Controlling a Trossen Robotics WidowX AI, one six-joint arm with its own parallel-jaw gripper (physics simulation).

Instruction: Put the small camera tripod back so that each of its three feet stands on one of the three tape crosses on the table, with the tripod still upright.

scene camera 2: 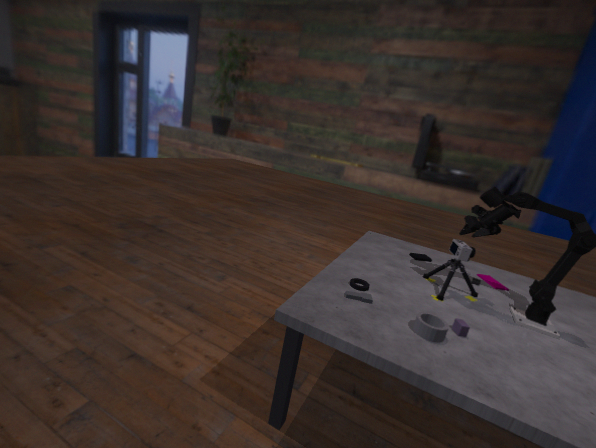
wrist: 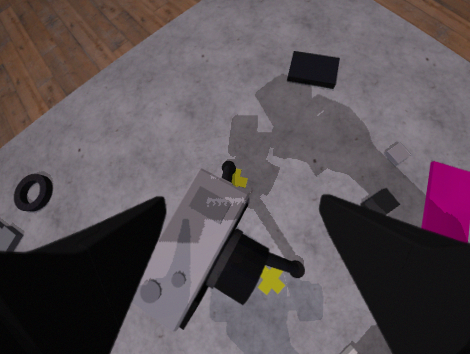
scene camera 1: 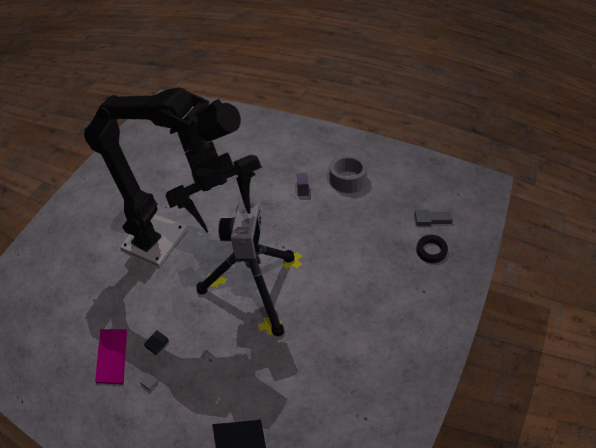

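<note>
The tripod stands upright, bearing a light grey camera with a black lens. In scene camera 1, one foot is off the left yellow cross; the front foot is at the right edge of the front cross; the third foot is at the left edge of the right cross. The wrist view shows two feet beside their crosses; the third cross is hidden. My gripper is open and empty above the camera, its left finger overlapping the camera body in the wrist view.
A grey ring-shaped bowl and a purple block lie behind the tripod. A black ring and grey bar lie right. A magenta slab, black block, small grey block and black slab lie in front.
</note>
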